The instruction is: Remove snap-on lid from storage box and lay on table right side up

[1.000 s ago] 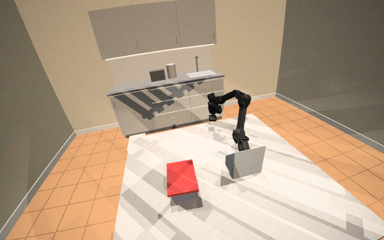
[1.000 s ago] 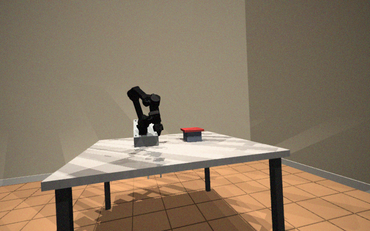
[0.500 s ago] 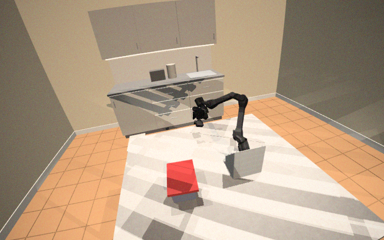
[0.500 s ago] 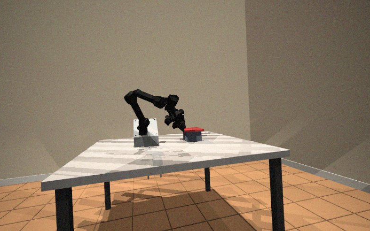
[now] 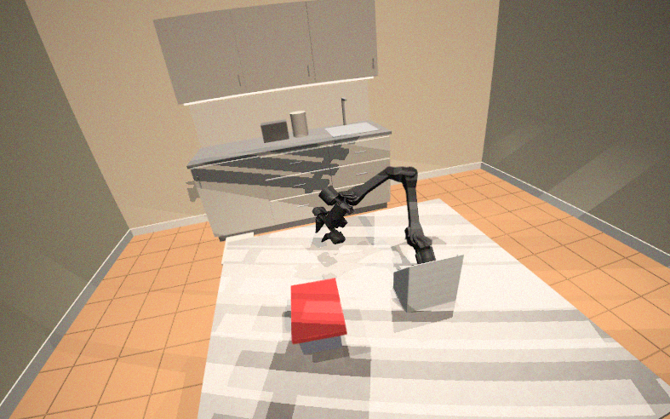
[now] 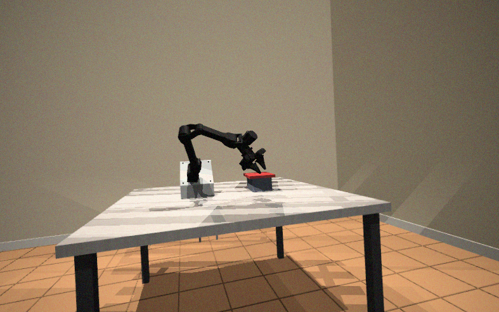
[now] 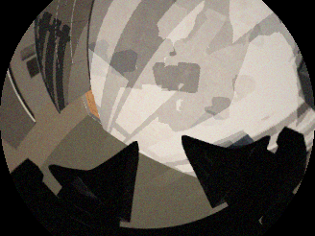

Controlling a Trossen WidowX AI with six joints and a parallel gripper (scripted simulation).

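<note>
Now: the red lid 350 mm to the left of my gripper tip, 50 mm below it and 30 mm ahead of it. Round my gripper tip: storage box (350 mm to the left, 100 mm below, 30 mm ahead).
</note>
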